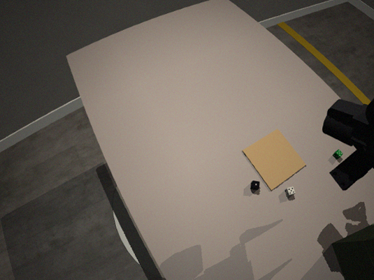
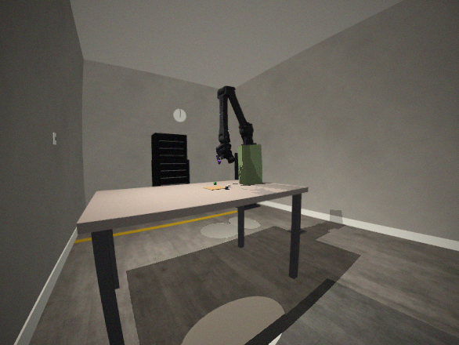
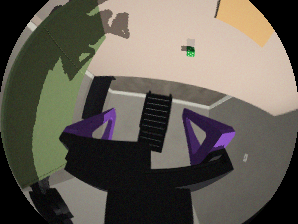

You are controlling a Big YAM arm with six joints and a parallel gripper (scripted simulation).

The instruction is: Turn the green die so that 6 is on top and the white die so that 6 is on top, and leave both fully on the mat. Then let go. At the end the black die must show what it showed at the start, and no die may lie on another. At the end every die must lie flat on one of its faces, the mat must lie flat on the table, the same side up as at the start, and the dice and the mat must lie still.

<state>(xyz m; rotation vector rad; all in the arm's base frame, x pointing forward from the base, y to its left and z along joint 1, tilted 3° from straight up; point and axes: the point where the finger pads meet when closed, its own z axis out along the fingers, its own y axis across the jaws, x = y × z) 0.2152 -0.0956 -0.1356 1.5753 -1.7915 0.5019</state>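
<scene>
Now: the green die 60 mm ahead of my hand, 60 mm to the right of it and 180 mm below it. The rest, counted from my hand: black die: 140 mm ahead, 230 mm to the left, 180 mm below; then tan mat: 170 mm ahead, 120 mm to the left, 190 mm below; then white die: 70 mm ahead, 160 mm to the left, 180 mm below.
</scene>
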